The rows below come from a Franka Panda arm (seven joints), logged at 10 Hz.
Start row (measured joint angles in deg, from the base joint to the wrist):
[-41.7 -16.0 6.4 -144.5 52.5 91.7 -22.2]
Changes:
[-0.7 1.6 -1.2 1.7 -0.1 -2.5 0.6]
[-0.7 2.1 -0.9 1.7 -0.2 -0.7 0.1]
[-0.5 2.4 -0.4 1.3 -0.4 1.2 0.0]
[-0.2 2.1 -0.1 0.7 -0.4 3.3 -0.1]
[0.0 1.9 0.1 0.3 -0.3 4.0 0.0]
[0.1 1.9 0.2 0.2 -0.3 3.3 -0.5]
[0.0 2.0 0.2 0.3 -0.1 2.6 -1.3]
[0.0 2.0 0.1 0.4 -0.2 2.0 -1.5]
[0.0 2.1 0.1 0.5 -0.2 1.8 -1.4]
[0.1 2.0 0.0 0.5 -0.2 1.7 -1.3]
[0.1 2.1 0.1 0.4 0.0 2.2 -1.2]
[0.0 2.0 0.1 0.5 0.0 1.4 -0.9]
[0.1 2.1 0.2 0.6 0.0 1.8 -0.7]
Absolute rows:
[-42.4 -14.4 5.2 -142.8 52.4 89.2 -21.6]
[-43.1 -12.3 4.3 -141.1 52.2 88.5 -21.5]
[-43.6 -9.9 3.9 -139.8 51.8 89.7 -21.5]
[-43.8 -7.8 3.8 -139.1 51.4 93.0 -21.6]
[-43.8 -5.9 3.9 -138.8 51.1 97.0 -21.6]
[-43.7 -4.0 4.1 -138.6 50.8 100.3 -22.1]
[-43.7 -2.0 4.3 -138.3 50.7 102.9 -23.4]
[-43.7 0.0 4.4 -137.9 50.5 104.9 -24.9]
[-43.7 2.1 4.5 -137.4 50.3 106.7 -26.3]
[-43.6 4.1 4.5 -136.9 50.1 108.4 -27.6]
[-43.5 6.2 4.6 -136.5 50.1 110.6 -28.8]
[-43.5 8.2 4.7 -136.0 50.1 112.0 -29.7]
[-43.4 10.3 4.9 -135.4 50.1 113.8 -30.4]

